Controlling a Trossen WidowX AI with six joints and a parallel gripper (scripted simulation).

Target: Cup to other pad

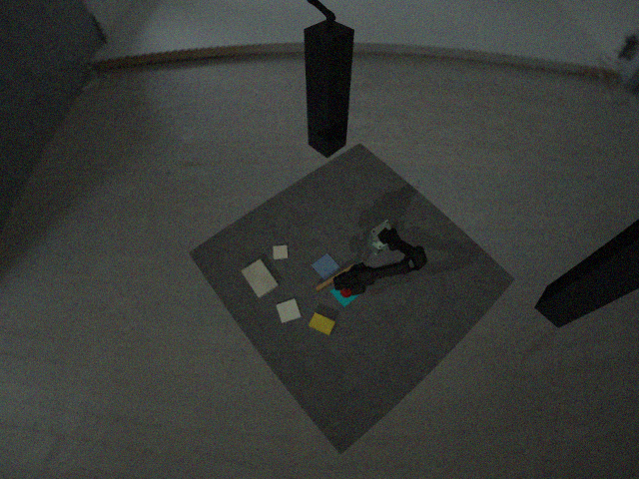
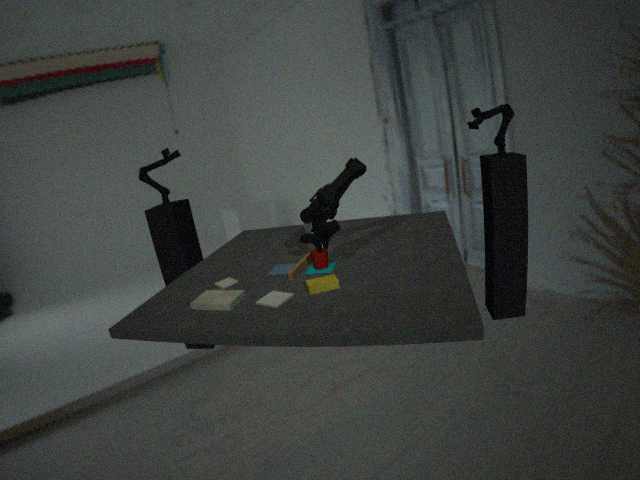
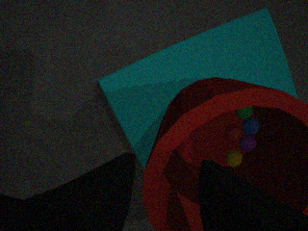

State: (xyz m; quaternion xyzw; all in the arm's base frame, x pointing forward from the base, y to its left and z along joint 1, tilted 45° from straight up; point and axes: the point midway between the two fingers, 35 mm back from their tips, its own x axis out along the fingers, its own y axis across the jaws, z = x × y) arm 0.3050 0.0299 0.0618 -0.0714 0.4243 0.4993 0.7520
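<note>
Right now the red cup is 20 mm to the right of my gripper tip, 20 mm below it and 20 mm ahead of it. Also, from my gripper tip: yellow marble (40 mm to the right, 40 mm below, 30 mm ahead); then purple marble (40 mm below, 40 mm ahead, 30 mm to the right); then cyan pad (70 mm below, 30 mm ahead, 20 mm to the right).
</note>
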